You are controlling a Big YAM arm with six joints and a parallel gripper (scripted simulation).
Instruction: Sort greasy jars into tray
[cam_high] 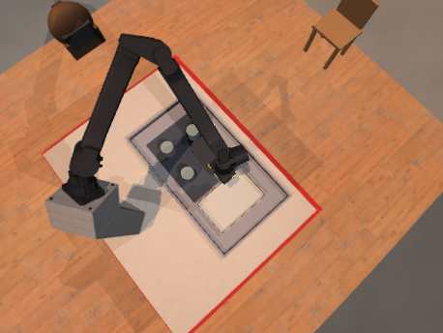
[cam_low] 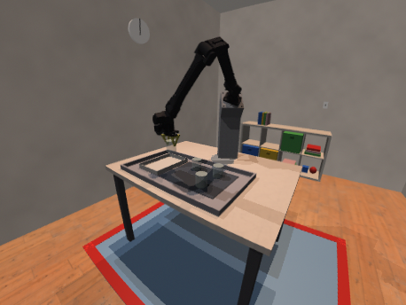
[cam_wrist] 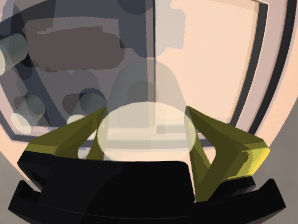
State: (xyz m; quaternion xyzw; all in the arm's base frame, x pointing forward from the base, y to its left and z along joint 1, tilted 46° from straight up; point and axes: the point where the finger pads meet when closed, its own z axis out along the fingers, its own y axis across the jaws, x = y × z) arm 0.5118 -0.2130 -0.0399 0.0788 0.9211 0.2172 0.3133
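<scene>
The pale tray lies 170 mm below my hand, 110 mm to the right of it and 30 mm behind it. Also, from my hand: dark drying mat: 210 mm to the left, 180 mm below, 30 mm behind.
</scene>
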